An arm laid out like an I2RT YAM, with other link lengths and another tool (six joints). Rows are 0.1 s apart.
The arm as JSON. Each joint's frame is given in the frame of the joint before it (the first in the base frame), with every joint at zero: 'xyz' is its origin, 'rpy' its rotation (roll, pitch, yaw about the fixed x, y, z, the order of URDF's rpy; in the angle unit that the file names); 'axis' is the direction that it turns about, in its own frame. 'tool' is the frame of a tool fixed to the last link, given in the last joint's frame.
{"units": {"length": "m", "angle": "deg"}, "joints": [
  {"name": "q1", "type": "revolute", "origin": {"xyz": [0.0, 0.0, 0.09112], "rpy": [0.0, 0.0, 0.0]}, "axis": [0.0, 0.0, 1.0]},
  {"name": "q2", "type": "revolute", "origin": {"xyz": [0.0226, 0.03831, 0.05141], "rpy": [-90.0, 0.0, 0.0]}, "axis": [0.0, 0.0, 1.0]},
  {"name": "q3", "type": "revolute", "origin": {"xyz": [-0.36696, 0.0, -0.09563], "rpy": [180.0, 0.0, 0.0]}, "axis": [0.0, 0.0, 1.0]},
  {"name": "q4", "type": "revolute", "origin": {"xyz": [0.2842, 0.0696, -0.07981], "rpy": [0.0, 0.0, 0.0]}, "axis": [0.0, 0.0, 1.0]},
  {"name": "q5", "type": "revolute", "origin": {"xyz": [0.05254, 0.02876, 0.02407], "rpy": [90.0, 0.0, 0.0]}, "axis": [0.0, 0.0, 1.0]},
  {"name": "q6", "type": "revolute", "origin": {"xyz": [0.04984, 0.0, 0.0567], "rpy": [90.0, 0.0, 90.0]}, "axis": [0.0, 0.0, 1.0]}
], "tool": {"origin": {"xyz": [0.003, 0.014, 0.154], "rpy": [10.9, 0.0, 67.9]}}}
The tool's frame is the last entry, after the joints.
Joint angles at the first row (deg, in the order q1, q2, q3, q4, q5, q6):
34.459, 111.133, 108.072, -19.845, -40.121, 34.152
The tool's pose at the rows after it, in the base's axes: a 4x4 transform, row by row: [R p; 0 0 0 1], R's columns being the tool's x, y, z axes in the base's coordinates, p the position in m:
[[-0.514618 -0.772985 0.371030 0.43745], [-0.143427 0.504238 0.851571 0.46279], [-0.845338 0.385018 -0.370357 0.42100], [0 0 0 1]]
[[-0.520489 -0.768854 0.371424 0.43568], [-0.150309 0.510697 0.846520 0.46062], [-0.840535 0.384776 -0.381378 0.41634], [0 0 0 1]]
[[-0.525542 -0.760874 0.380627 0.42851], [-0.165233 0.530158 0.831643 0.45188], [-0.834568 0.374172 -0.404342 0.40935], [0 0 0 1]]
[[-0.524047 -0.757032 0.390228 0.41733], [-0.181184 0.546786 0.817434 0.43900], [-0.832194 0.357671 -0.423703 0.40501], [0 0 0 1]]
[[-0.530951 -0.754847 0.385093 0.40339], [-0.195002 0.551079 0.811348 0.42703], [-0.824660 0.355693 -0.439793 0.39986], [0 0 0 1]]
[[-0.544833 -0.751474 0.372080 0.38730], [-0.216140 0.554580 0.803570 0.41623], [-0.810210 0.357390 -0.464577 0.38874], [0 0 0 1]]
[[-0.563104 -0.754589 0.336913 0.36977], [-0.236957 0.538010 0.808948 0.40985], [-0.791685 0.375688 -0.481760 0.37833], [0 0 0 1]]
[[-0.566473 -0.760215 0.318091 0.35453], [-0.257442 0.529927 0.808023 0.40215], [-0.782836 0.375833 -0.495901 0.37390], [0 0 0 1]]
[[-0.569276 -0.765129 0.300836 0.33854], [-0.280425 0.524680 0.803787 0.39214], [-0.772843 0.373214 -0.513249 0.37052], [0 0 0 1]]
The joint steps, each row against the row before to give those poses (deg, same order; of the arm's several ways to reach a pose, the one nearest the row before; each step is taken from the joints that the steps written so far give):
-0.006, 1.091, 1.166, 0.466, -0.024, 1.018
0.000, -0.380, -0.961, -0.202, 0.280, -0.235
0.000, -1.809, -2.838, -0.558, 1.109, -0.915
-0.144, -2.698, -3.586, -0.549, 0.940, -1.290
-0.208, -2.658, -3.814, -0.184, -0.065, -0.692
0.001, -2.481, -4.250, -0.247, -0.074, -0.706
0.043, -1.764, -3.570, -0.064, -1.541, -0.289
0.084, -1.888, -2.464, -0.958, -0.597, -0.995
-0.032, -2.106, -2.263, -1.692, -0.462, -1.296

